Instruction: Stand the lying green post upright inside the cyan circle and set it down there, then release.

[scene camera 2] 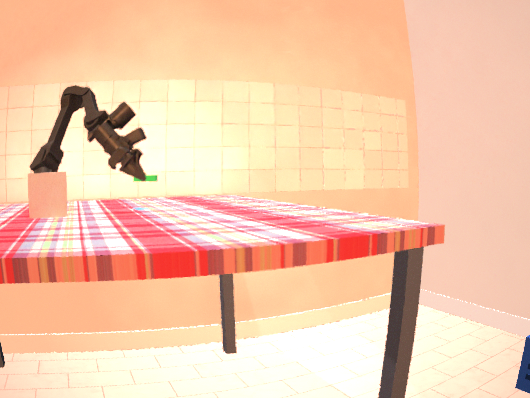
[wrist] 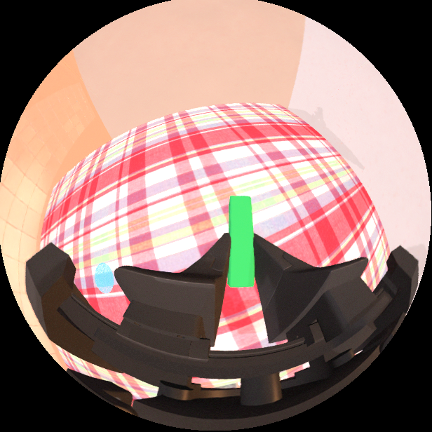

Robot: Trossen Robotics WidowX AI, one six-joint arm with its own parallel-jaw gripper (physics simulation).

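Places are measured from the arm's base along level axes (x ahead, y left, z up), in centimetres.
Pixels of known places: gripper, fingertip midpoint: (scene camera 2: 145, 180); arm's base, origin of the base link: (scene camera 2: 42, 188).
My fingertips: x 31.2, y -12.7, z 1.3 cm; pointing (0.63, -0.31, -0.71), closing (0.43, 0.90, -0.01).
Note:
For each thing: its top centre in the pictures, then the offset to it from my fingertips. "spot": a spot on its surface instead.
- green post, middle of its top: (scene camera 2: 145, 175) dx -0.2, dy +0.1, dz +1.3 cm
- circle, surface spot: (scene camera 2: 141, 209) spot: dx +3.1, dy +22.2, dz -9.7 cm
The green post (scene camera 2: 151, 178) (wrist: 241, 225) is held level, not upright, well above the table. My gripper (scene camera 2: 144, 178) (wrist: 239, 238) is shut on the post and points steeply down and forward. In the wrist view the post lies between the two fingertips, with its far end sticking out beyond them. The cyan circle (wrist: 104, 278) is flat on the tablecloth, to the left of the left finger in the wrist view. In scene camera 2 the circle (scene camera 2: 141, 209) shows as a thin pale blue sliver on the table below the gripper.
The table (scene camera 2: 320, 252) (wrist: 165, 170) has a red and white plaid cloth. The arm stands on a pale block (scene camera 2: 47, 195) at the table's left side. A tiled wall (scene camera 2: 290, 140) rises behind the table. A blue object (scene camera 2: 525, 367) shows at the lower right, beyond the table.

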